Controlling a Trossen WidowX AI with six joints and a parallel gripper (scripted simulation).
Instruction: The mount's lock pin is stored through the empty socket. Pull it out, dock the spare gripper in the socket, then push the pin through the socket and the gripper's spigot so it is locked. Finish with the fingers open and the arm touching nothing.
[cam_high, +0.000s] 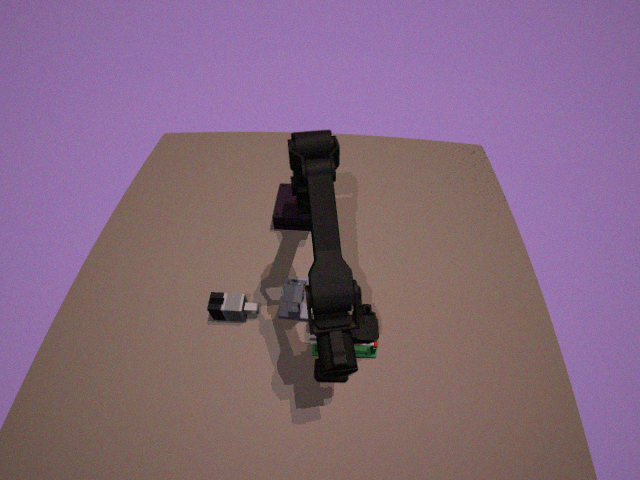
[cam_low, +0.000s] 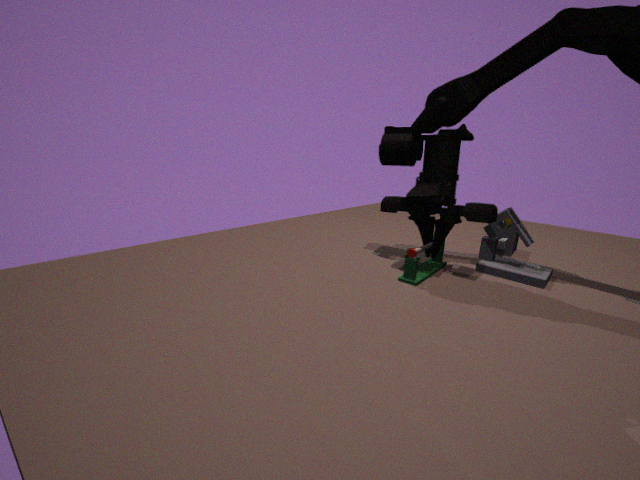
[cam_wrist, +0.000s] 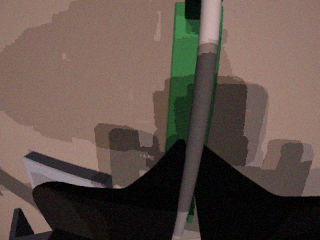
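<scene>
My gripper tip is 20 mm to the right of the green cradle. Also, from my gripper tip: spare gripper: 110 mm behind, 220 mm to the right, 10 mm above; then grey mount: 110 mm behind, 70 mm to the right, 30 mm above.
</scene>
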